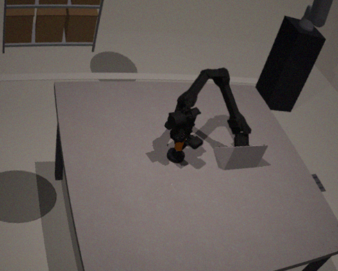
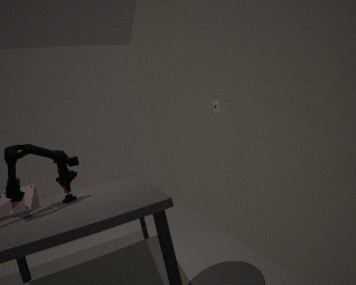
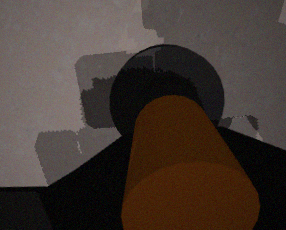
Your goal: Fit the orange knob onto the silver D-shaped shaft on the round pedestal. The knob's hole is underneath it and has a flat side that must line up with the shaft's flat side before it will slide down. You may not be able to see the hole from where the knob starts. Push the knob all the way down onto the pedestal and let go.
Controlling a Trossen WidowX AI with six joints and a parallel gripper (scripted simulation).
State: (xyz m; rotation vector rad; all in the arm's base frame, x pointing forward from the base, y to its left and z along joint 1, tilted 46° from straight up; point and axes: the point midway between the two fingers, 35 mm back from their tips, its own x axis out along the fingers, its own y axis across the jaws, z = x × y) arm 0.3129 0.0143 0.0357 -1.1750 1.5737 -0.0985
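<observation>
My gripper tip is now 30 mm below the orange knob. The rest, counted from my gripper tip: round black pedestal: 40 mm below.
</observation>
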